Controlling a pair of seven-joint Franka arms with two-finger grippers.
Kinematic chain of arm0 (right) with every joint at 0, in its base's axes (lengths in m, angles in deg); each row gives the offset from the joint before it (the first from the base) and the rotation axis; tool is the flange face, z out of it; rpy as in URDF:
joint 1: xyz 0 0 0.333 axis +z
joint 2: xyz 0 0 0 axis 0.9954 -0.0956 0
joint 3: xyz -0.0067 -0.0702 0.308 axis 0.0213 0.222 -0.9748
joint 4: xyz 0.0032 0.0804 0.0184 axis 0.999 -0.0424 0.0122
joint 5: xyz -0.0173 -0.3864 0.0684 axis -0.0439 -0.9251 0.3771
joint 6: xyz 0 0 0 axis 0.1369 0.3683 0.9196
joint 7: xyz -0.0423 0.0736 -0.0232 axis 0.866 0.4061 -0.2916
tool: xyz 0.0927 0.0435 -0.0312 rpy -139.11 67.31 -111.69
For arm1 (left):
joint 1: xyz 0 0 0.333 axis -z
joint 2: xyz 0 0 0 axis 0.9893 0.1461 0
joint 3: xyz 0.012 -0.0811 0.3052 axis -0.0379 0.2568 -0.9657
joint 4: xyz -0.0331 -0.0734 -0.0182 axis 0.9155 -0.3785 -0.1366
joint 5: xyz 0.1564 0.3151 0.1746 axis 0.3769 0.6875 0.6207
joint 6: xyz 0 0 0 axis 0.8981 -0.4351 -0.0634
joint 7: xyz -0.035 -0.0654 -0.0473 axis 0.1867 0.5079 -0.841
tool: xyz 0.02 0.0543 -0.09 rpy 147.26 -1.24 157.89
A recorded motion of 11 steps. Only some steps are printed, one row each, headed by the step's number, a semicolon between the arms.
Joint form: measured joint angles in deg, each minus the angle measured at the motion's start. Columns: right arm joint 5, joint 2, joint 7, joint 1, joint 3, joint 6, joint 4; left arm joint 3, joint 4, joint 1, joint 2, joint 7, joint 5, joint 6.
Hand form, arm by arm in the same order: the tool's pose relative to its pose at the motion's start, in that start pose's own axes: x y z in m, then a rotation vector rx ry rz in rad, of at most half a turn. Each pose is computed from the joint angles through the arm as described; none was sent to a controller.
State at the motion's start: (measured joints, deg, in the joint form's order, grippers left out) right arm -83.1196 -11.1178 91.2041 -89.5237 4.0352 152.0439 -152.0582; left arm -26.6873 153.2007 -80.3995 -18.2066 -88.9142 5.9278 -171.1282
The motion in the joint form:
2: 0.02 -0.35 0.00 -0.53 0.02 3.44 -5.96; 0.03 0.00 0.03 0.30 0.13 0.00 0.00
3: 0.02 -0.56 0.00 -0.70 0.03 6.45 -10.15; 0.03 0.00 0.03 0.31 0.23 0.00 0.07
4: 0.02 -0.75 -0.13 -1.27 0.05 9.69 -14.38; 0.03 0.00 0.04 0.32 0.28 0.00 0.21
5: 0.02 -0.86 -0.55 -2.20 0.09 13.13 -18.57; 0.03 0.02 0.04 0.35 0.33 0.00 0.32
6: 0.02 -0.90 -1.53 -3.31 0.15 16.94 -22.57; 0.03 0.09 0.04 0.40 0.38 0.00 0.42
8: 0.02 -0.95 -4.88 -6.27 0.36 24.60 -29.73; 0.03 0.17 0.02 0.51 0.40 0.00 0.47
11: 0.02 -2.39 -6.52 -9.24 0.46 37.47 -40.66; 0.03 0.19 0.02 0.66 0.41 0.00 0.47
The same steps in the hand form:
2: 0.0006 0.0045 0.0478 -0.0007 -0.0502 0.0083; 0.0016 0.0006 0.0028 -0.0002 -0.0052 0.0034
3: -0.0009 0.0058 0.0802 -0.0011 -0.0745 0.0105; 0.0015 0.0005 0.0030 -0.0001 -0.0066 0.0051
4: -0.0045 0.0109 0.1123 -0.0006 -0.0952 0.0175; 0.0013 0.0006 0.0033 0.0000 -0.0092 0.0062
5: -0.0101 0.0195 0.1428 0.0012 -0.1105 0.0262; 0.0013 0.0006 0.0039 0.0001 -0.0120 0.0071
6: -0.0168 0.0297 0.1703 0.0042 -0.1147 0.0286; 0.0013 0.0006 0.0051 0.0003 -0.0158 0.0080
8: -0.0330 0.0566 0.2170 0.0126 -0.1071 0.0240; 0.0018 0.0004 0.0069 0.0003 -0.0200 0.0080
11: -0.0669 0.0778 0.2929 0.0187 -0.0983 0.0469; 0.0026 0.0004 0.0084 0.0003 -0.0230 0.0082

